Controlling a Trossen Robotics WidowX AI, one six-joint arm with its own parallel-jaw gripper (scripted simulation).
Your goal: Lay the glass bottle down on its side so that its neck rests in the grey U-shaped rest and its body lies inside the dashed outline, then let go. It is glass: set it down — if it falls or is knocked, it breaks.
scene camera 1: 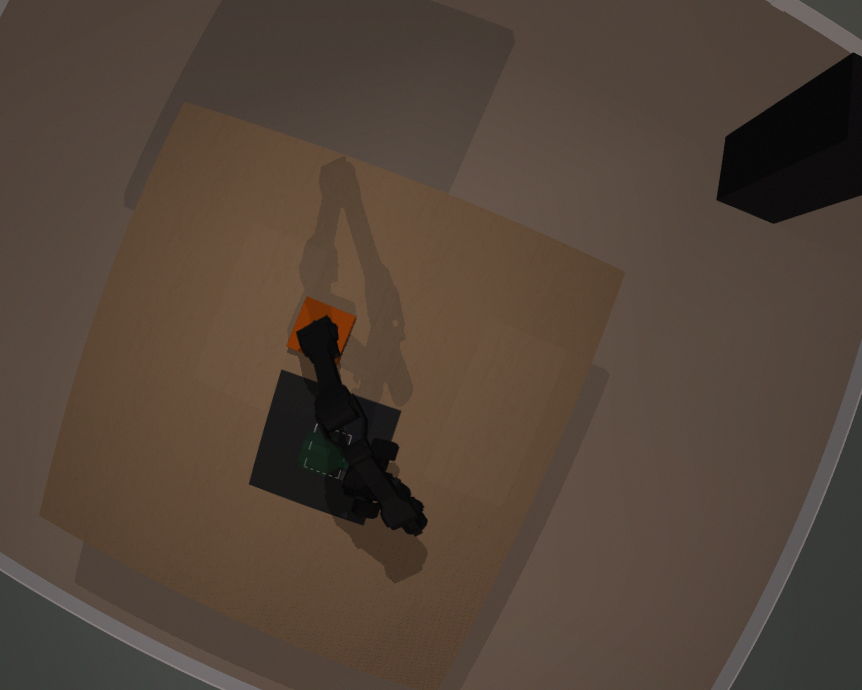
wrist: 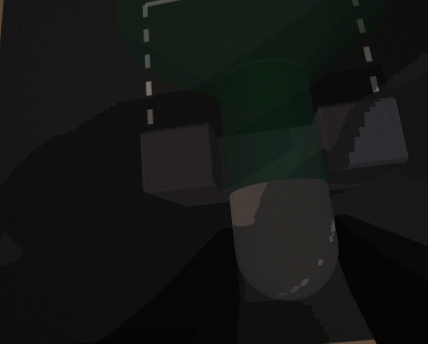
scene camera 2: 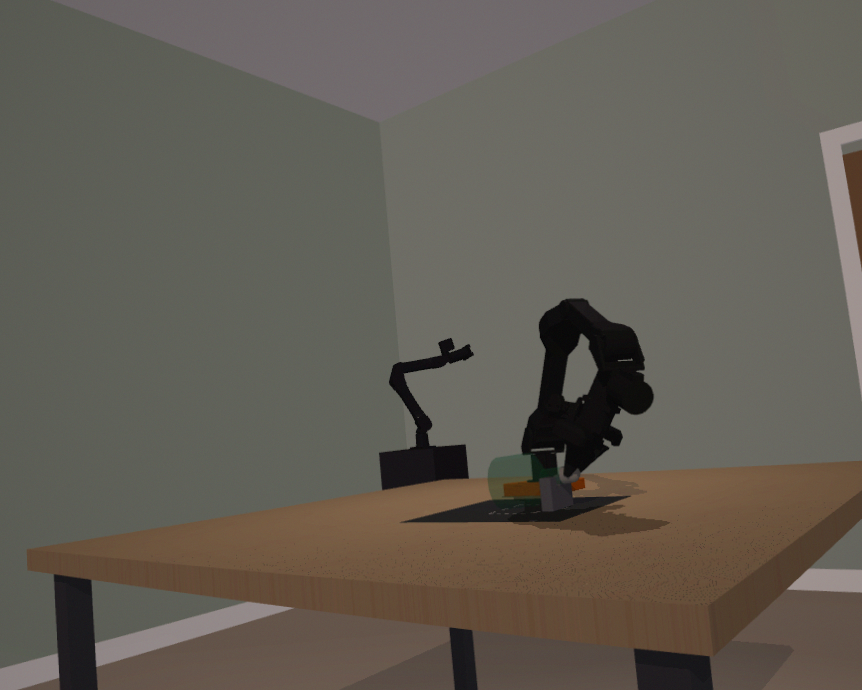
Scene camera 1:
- my gripper: 360,468
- green glass bottle: 317,455
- black mat: 291,416
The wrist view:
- my gripper: 283,235
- green glass bottle: 259,67
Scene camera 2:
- my gripper: 570,475
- black mat: 478,512
